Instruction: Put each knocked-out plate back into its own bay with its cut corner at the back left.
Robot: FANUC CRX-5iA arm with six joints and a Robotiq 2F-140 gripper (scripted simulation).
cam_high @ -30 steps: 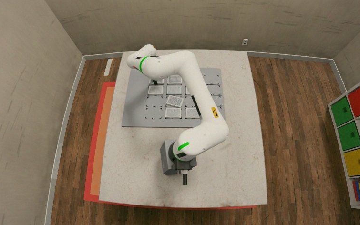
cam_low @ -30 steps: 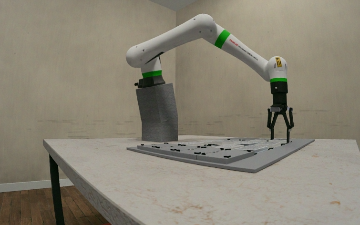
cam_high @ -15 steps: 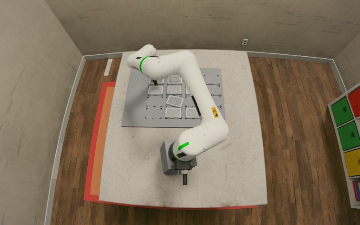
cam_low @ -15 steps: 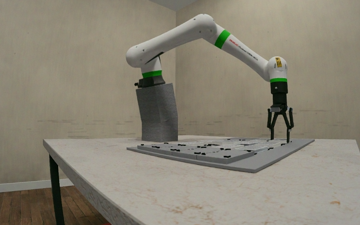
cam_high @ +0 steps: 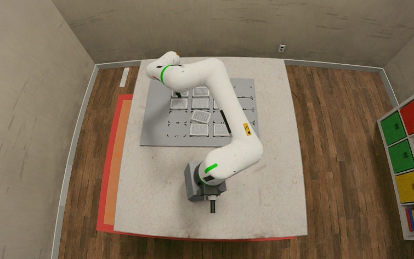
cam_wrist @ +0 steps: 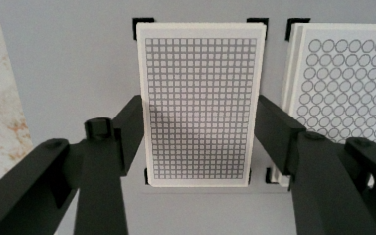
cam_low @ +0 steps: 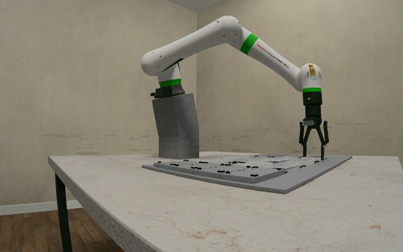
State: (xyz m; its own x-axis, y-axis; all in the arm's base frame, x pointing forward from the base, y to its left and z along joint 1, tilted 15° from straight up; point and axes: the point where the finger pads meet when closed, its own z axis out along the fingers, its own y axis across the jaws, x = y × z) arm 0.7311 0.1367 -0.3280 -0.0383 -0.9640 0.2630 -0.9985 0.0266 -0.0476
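The sealed 384-well plate lies 220 mm behind my hand, 170 mm to the right of it and 20 mm below it.
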